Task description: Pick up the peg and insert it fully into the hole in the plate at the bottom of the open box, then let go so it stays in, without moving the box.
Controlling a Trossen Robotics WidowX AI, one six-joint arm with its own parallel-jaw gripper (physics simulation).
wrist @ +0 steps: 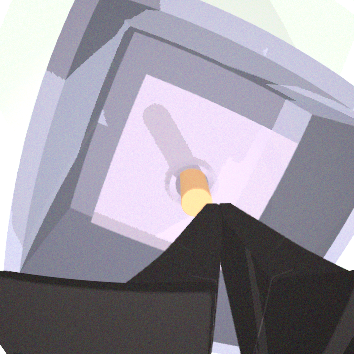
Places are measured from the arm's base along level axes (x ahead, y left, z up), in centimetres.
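Pixels of known places: gripper, fingertip midpoint: (217, 215).
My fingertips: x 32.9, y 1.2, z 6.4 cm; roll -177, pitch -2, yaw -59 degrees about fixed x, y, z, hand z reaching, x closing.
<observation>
Behind a point stands the place of what it marks.
An orange peg (194, 184) @[x 32.6, y 1.6, z 3.0 cm] with a pale yellow top stands in the ringed hole of the pinkish-white plate (200, 115) @[x 35.3, y 2.7, z 0.4 cm] at the bottom of the open grey box (45, 235) @[x 24.3, y 7.4, z 0.5 cm]. Part of the peg rises above the plate; how deep it sits is hidden. Its shadow falls on the plate toward the upper left. My gripper (217, 215) @[x 32.9, y 1.2, z 6.4 cm] is shut with its fingertips together and nothing between them. The tips show just below and to the right of the peg's top, over the plate's lower part, and hide some of the plate.
The box's walls rise on all sides of the plate, with the rim (30, 130) @[x 31.6, y 9.0, z 4.4 cm] curving along the left and across the top. The gripper's fingers cover the lower part of the box in the view.
</observation>
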